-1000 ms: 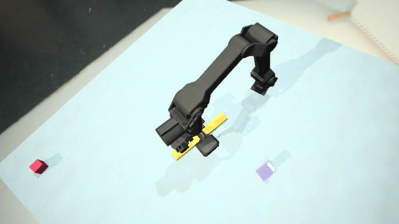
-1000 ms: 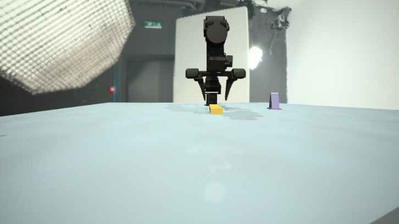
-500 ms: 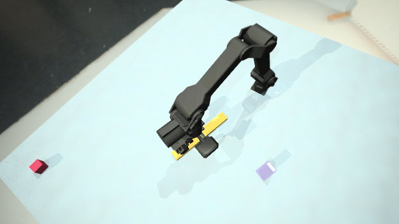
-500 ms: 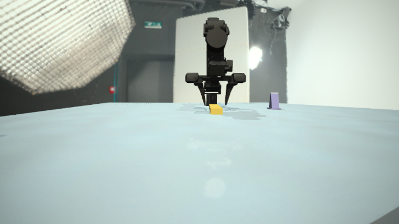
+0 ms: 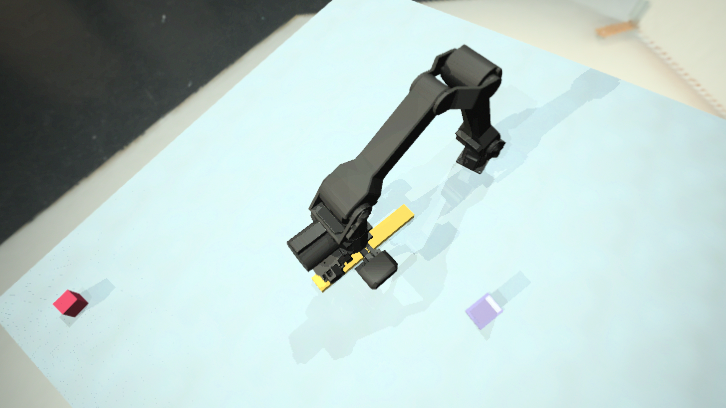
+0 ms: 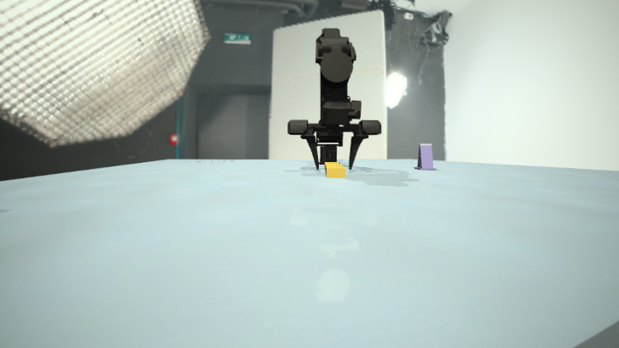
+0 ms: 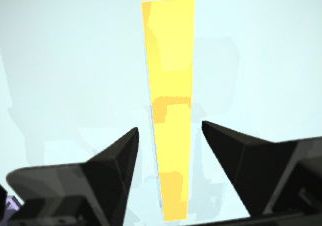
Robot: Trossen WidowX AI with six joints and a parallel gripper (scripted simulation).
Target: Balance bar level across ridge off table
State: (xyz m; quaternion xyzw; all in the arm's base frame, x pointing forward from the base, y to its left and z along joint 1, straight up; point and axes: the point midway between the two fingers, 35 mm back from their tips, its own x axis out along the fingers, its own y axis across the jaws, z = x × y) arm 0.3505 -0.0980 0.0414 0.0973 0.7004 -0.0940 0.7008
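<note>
Now: gripper tip 3 cm past the yellow bar and 1 cm to the right of it. Round my gripper tip: red cube (40 cm to the right, 39 cm ahead, 1 cm above).
</note>
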